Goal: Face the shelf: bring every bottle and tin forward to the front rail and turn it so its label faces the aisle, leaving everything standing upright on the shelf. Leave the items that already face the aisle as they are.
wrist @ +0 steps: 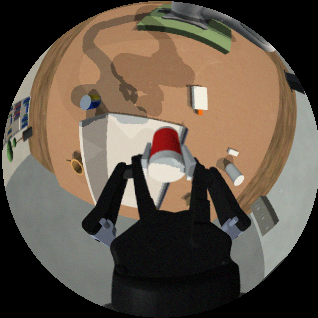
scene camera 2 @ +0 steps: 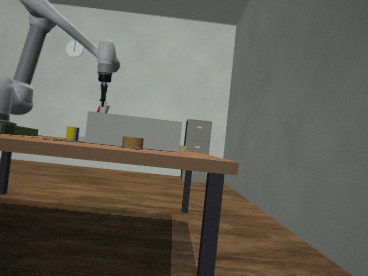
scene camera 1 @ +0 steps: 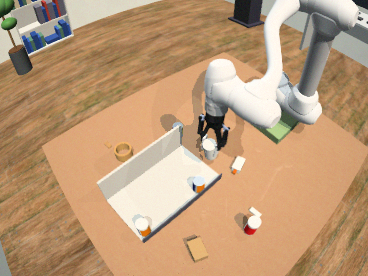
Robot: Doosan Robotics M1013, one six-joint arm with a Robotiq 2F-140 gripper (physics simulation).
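Frame: origin at the arm's base, x back, y right, z up, level; millimetres.
Where they show: gripper, fingertip midpoint: (wrist: pixel 165 150).
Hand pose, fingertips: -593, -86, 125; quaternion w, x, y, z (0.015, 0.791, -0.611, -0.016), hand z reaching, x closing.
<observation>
Things, the pixels of their top centre, and the offset from my fingertips, as dx, dy, dz.
- red bottle with a white top, top centre: (wrist: pixel 167 167) (scene camera 1: pixel 211 141) +2, +0, +61
- orange tin at its top centre: (scene camera 1: pixel 198 180) -96, -46, -95
- dark front rail at its top centre: (scene camera 1: pixel 184 205) -212, -88, -136
- orange bottle with a white cap, top centre: (scene camera 1: pixel 141 223) -421, -75, -69
- red bottle with a white lid, top centre: (scene camera 1: pixel 254 221) (wrist: pixel 238 180) -57, -359, -80
- yellow tin at its top centre: (wrist: pixel 84 102) (scene camera 2: pixel 73 127) +45, +291, -109
- white box with an orange end, top centre: (wrist: pixel 200 100) (scene camera 1: pixel 238 164) +141, -74, -151
- brown block at its top centre: (scene camera 1: pixel 197 248) -300, -283, -129
- wooden ring-shaped bowl at its top centre: (scene camera 2: pixel 133 137) (scene camera 1: pixel 122 148) (wrist: pixel 76 166) -266, +358, -129
- small white block at its top centre: (scene camera 1: pixel 255 212) (wrist: pixel 233 152) +22, -318, -167
The gripper (scene camera 1: pixel 212 141) (scene camera 2: pixel 103 103) (wrist: pixel 168 160) is shut on a red bottle with a white top (scene camera 1: pixel 210 150) (wrist: pixel 166 141), held raised at the right end of the white shelf (scene camera 1: pixel 150 187) (scene camera 2: pixel 135 131) (wrist: pixel 120 150). The bottle seems slightly tilted in scene camera 2. A blue and orange tin (scene camera 1: pixel 198 185) stands near the dark front rail (scene camera 1: pixel 182 211) towards the right. An orange bottle with a white cap (scene camera 1: pixel 143 228) stands in the front left corner. A red bottle with a white lid (scene camera 1: pixel 252 225) and a blue and yellow tin (scene camera 2: pixel 72 133) (wrist: pixel 91 102) stand on the table outside the shelf.
A white box with an orange end (scene camera 1: pixel 239 163) (wrist: pixel 200 97) lies right of the shelf. A brown block (scene camera 1: pixel 197 249) lies in front. A wooden ring-shaped bowl (scene camera 1: pixel 123 152) (scene camera 2: pixel 132 143) is behind the back panel. A small white block (scene camera 1: pixel 255 212) (wrist: pixel 233 151) lies near the red bottle.
</observation>
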